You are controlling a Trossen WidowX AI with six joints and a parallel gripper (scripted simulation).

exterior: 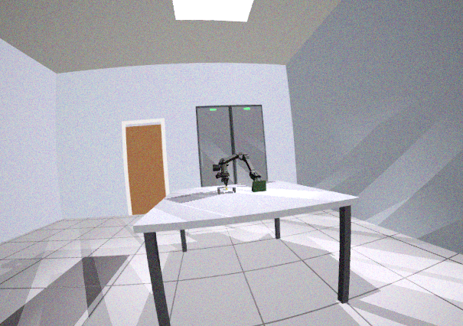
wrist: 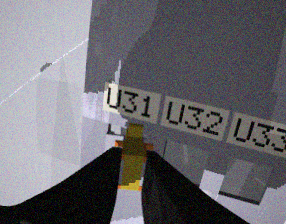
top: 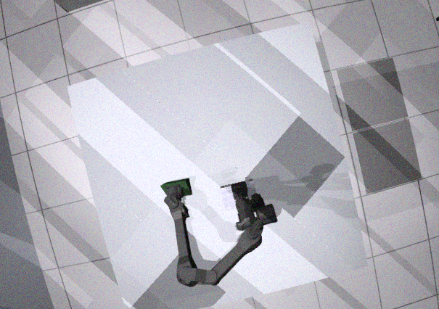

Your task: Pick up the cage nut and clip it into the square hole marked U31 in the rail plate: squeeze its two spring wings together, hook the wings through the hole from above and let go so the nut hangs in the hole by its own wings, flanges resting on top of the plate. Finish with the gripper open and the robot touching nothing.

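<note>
My gripper tip is 1 cm above the cage nut.
</note>
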